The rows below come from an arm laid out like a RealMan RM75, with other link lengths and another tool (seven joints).
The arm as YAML. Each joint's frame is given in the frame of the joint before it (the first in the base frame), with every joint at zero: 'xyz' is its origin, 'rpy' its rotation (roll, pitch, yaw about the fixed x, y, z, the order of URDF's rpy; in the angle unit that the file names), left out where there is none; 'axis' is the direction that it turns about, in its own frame. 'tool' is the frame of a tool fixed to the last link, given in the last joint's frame.
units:
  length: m
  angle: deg
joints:
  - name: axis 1
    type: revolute
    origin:
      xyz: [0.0, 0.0, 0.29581]
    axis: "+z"
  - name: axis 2
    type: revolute
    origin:
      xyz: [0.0, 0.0, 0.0]
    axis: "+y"
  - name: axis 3
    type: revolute
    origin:
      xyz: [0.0, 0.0, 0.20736]
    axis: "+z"
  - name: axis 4
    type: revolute
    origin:
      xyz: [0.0, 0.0, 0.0]
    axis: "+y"
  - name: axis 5
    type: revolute
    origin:
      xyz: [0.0, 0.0, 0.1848]
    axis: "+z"
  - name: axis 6
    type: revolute
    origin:
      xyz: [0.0, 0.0, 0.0]
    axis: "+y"
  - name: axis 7
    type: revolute
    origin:
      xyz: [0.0, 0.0, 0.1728]
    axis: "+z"
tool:
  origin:
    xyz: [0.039, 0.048, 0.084]
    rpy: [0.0, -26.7, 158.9]
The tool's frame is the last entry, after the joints.
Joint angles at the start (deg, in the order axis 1, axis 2, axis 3, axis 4, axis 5, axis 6, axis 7): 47.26, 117.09, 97.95, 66.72, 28.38, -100.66, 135.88
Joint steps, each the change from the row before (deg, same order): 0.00, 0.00, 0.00, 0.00, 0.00, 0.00, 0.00; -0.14, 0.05, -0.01, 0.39, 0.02, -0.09, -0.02; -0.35, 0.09, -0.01, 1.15, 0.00, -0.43, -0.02; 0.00, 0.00, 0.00, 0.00, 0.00, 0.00, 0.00; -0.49, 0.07, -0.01, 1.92, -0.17, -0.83, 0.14; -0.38, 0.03, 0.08, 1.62, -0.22, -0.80, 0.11; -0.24, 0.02, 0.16, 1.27, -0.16, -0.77, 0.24; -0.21, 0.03, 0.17, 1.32, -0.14, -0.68, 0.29; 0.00, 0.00, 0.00, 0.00, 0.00, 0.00, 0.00; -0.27, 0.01, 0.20, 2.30, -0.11, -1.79, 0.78; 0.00, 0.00, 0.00, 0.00, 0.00, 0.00, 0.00
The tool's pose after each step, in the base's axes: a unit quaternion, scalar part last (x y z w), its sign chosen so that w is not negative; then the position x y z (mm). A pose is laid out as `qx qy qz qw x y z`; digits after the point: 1 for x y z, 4 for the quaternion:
0.0326 0.8510 -0.0007 0.5242 218.1 243.6 -7.8
0.0315 0.8515 0.0003 0.5234 217.6 243.6 -7.8
0.0284 0.8524 0.0028 0.5221 216.2 243.4 -7.1
0.0284 0.8524 0.0028 0.5221 216.2 243.4 -7.1
0.0249 0.8527 0.0077 0.5218 214.2 243.5 -4.9
0.0225 0.8525 0.0119 0.5221 212.7 243.6 -2.4
0.0223 0.8524 0.0147 0.5222 211.1 243.4 -0.3
0.0220 0.8526 0.0186 0.5217 209.2 243.7 1.6
0.0220 0.8526 0.0186 0.5217 209.2 243.7 1.6
0.0231 0.8520 0.0210 0.5227 205.6 241.6 5.8
0.0231 0.8520 0.0210 0.5227 205.6 241.6 5.8

